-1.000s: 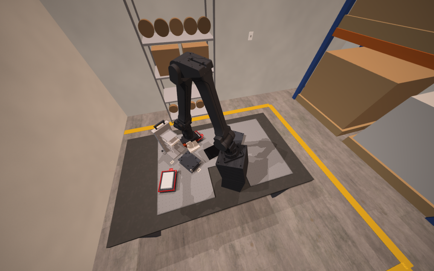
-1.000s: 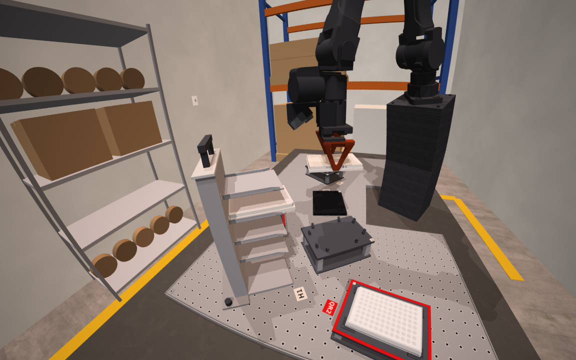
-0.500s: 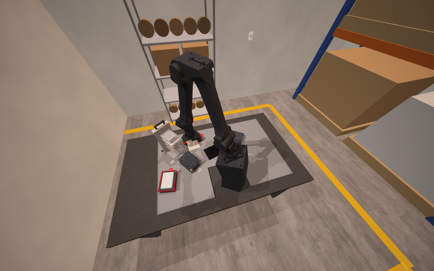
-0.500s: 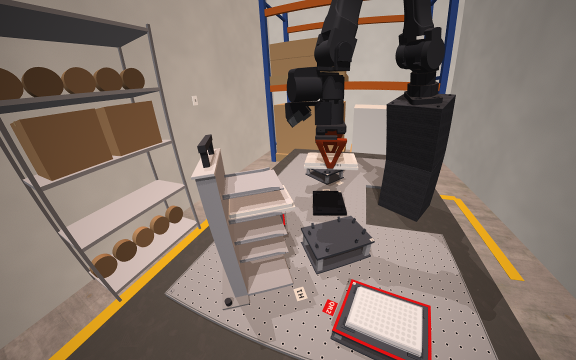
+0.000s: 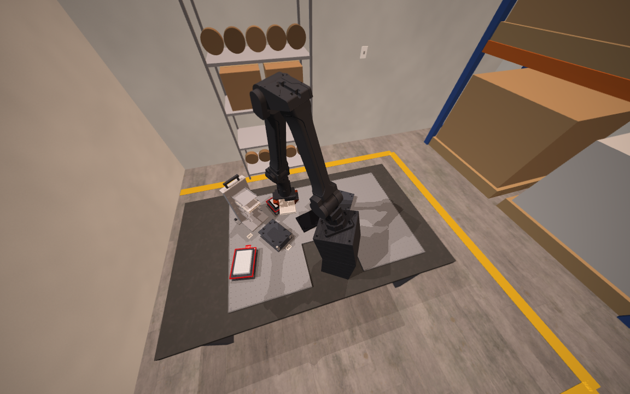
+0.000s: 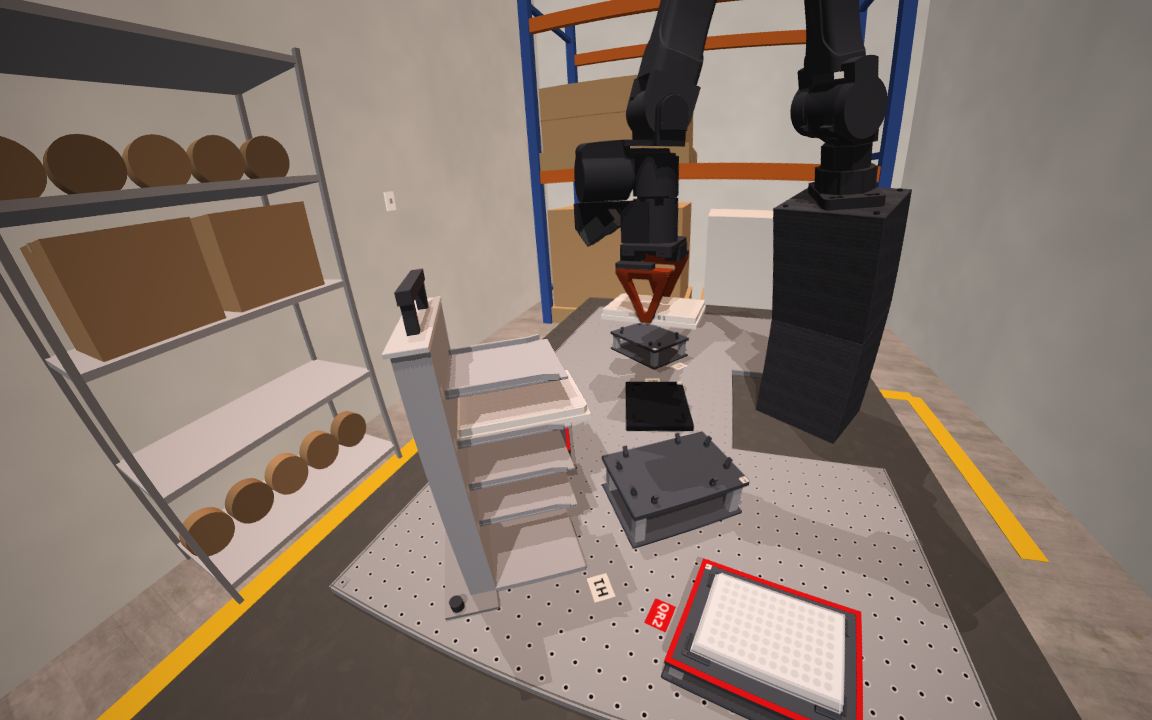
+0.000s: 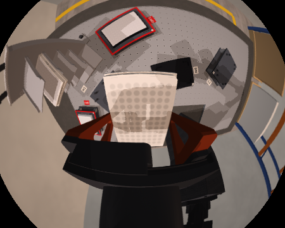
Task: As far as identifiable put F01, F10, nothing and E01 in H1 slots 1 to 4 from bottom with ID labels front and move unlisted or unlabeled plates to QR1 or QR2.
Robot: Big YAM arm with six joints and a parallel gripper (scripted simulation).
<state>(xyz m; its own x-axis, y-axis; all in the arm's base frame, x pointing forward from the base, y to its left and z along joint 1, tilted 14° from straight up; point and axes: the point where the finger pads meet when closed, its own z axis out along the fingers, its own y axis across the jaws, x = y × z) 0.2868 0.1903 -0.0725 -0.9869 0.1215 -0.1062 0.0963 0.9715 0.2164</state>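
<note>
Right now my hand is 1 cm short of the flat black nest, 13 cm to the left of it and 24 cm above it. Round my hand: quarantine nest QR1 (20 cm ahead, 3 cm to the left, 21 cm below); then plate hotel H1 (17 cm ahead, 26 cm to the left, 9 cm below); then dark regrip nest (5 cm behind, 11 cm to the left, 19 cm below).
</note>
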